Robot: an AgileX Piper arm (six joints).
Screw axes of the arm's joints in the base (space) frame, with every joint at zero. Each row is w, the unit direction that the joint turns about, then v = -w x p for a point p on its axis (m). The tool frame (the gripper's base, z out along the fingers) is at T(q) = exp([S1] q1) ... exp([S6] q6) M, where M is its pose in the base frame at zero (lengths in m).
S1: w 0 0 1 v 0.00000 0.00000 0.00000
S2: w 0 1 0 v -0.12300 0.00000 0.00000
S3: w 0 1 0 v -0.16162 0.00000 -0.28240
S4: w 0.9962 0 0.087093 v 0.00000 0.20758 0.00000
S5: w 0 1 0 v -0.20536 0.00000 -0.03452
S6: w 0.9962 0 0.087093 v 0.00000 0.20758 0.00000
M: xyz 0.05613 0.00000 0.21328 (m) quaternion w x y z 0.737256 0 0.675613 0
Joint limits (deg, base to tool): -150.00..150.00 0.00..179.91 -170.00..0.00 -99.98..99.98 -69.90..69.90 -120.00..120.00
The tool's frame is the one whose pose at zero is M.
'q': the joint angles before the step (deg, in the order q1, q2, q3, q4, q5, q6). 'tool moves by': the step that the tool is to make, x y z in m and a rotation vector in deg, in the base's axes. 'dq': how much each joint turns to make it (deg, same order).
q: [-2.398 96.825 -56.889 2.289 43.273 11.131]
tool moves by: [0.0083 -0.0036 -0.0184 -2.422 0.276 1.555]
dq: [0.006 3.556 0.008 -3.065 -3.391 0.252]
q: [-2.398 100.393 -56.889 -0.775 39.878 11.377]
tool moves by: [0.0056 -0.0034 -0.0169 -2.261 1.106 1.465]
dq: [-0.004 3.234 -0.109 -3.267 -2.097 0.715]
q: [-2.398 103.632 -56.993 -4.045 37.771 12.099]
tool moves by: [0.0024 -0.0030 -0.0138 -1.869 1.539 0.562]
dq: [-0.006 2.519 0.005 -3.113 -0.972 1.648]
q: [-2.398 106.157 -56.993 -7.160 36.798 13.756]
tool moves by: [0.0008 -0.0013 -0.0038 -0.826 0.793 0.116]
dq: [0.009 0.818 -0.215 -1.352 0.224 0.831]
